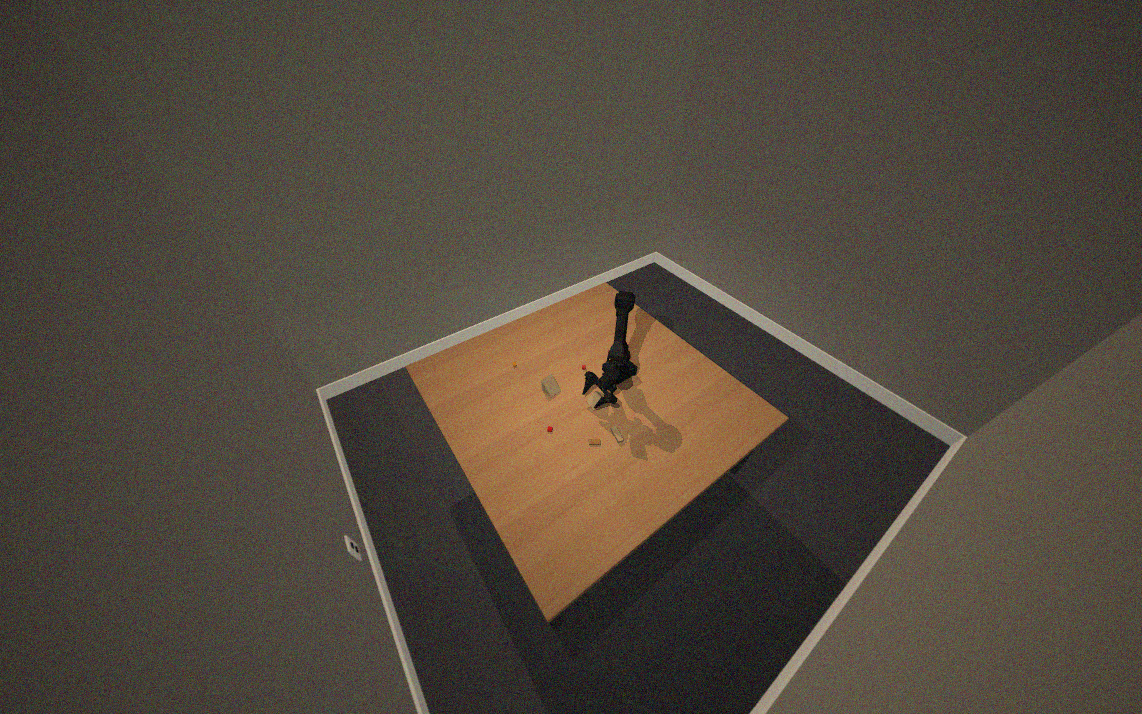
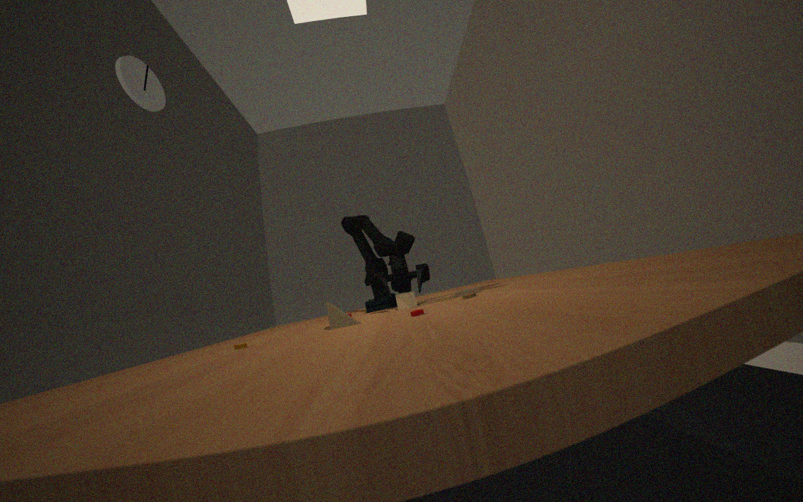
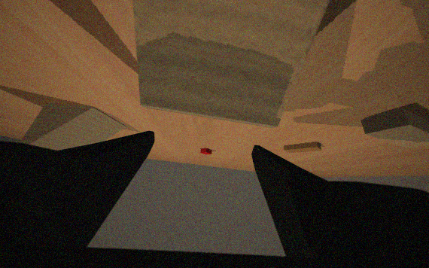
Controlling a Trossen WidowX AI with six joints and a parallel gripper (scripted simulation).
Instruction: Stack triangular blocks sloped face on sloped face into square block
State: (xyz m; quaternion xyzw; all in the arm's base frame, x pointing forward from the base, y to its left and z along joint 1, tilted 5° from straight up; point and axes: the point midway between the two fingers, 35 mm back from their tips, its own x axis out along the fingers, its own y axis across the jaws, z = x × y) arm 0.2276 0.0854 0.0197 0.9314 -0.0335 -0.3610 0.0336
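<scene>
Right now my gripper tip is 60 mm past the pale wooden block and 20 mm above it. Round my gripper tip: red cube: 130 mm behind, 200 mm to the right, 30 mm below; yellow piece: 150 mm ahead, 420 mm to the right, 40 mm below; small tan bar: 90 mm ahead, 160 mm to the left, 40 mm below.
</scene>
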